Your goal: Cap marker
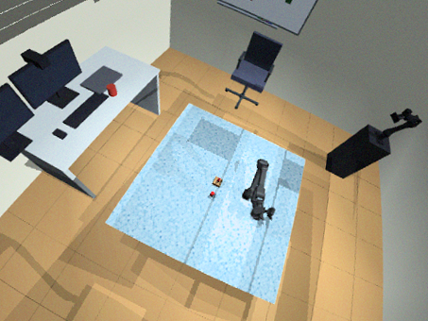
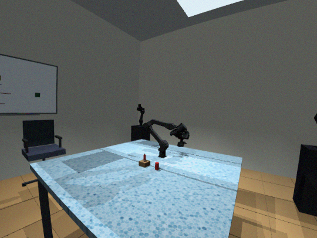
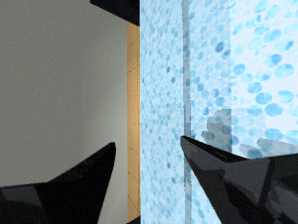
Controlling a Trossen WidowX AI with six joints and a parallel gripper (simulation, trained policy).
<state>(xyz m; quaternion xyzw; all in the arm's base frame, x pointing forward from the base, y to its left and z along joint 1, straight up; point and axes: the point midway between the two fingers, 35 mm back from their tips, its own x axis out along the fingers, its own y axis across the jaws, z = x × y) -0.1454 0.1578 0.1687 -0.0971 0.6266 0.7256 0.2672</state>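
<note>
Right now the red cap is 440 mm ahead of my gripper tip, 50 mm to the right of it and 130 mm below it. Round my gripper tip: red marker (440 mm ahead, 160 mm to the right, 80 mm below); then tan holder block (440 mm ahead, 160 mm to the right, 140 mm below).
</note>
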